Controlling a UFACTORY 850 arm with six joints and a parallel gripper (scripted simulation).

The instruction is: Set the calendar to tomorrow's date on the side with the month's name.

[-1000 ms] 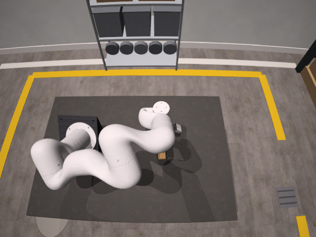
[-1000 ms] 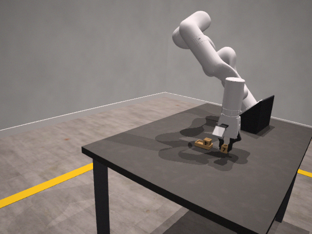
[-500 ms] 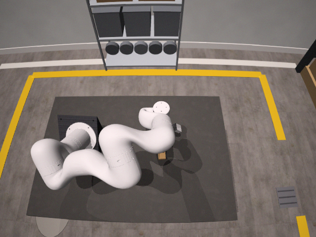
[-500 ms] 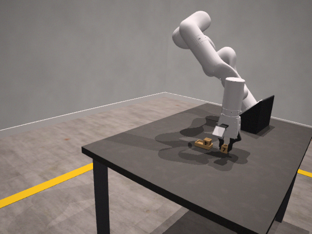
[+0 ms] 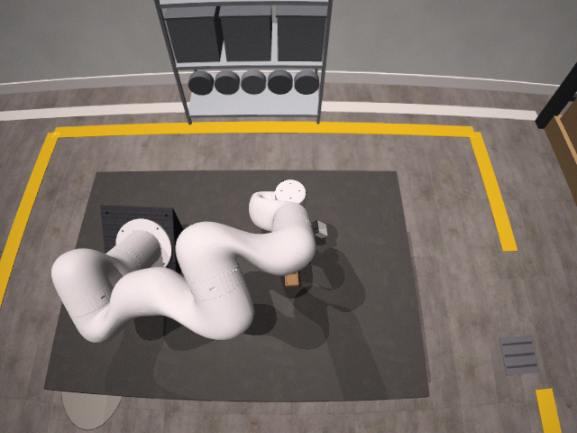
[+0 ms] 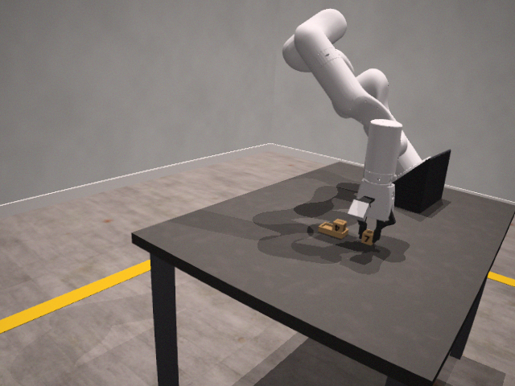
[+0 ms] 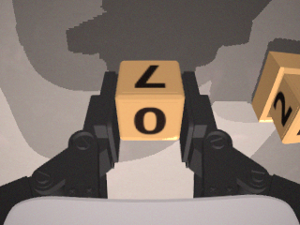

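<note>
Right now the calendar cube is 10 mm below my hand. Round my hand: wooden tray 110 mm to the right, 20 mm below.
</note>
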